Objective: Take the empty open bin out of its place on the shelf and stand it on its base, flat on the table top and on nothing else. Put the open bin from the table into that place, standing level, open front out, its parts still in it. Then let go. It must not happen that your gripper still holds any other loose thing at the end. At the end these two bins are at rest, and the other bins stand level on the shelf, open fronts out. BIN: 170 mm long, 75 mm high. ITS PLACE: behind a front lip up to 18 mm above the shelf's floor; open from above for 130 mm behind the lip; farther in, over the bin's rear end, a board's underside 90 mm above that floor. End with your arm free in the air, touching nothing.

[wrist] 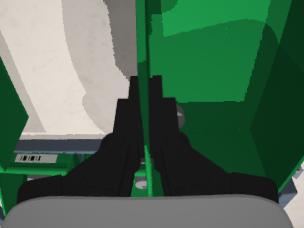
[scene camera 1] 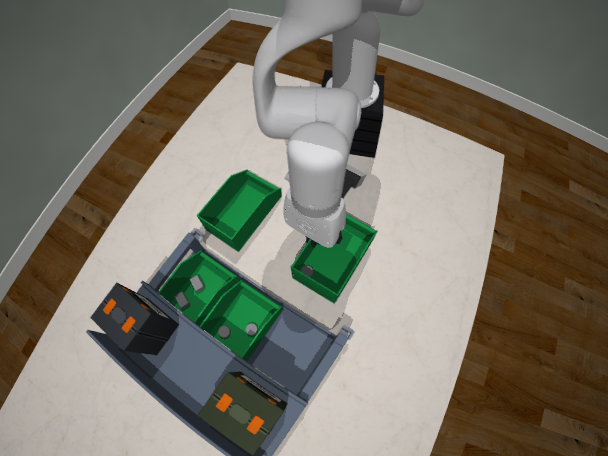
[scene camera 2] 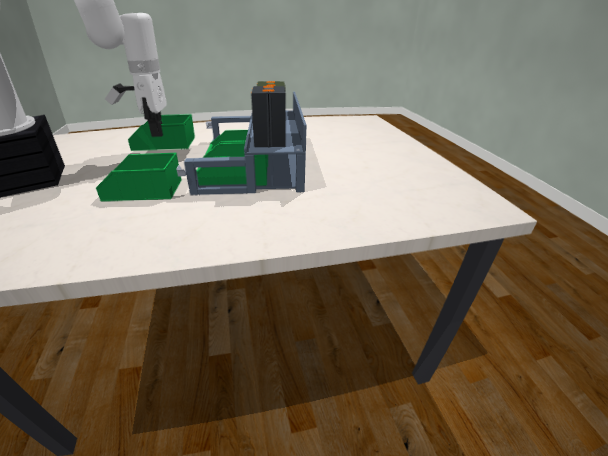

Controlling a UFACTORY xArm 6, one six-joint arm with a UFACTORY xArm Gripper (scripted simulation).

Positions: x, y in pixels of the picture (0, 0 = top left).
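There's a green bin showing in the wrist view (230, 73). Scene camera 1 has the bin too, and so does scene camera 2. One spot on the bin is the same in both of those: (scene camera 1: 298, 263) and (scene camera 2: 178, 132).
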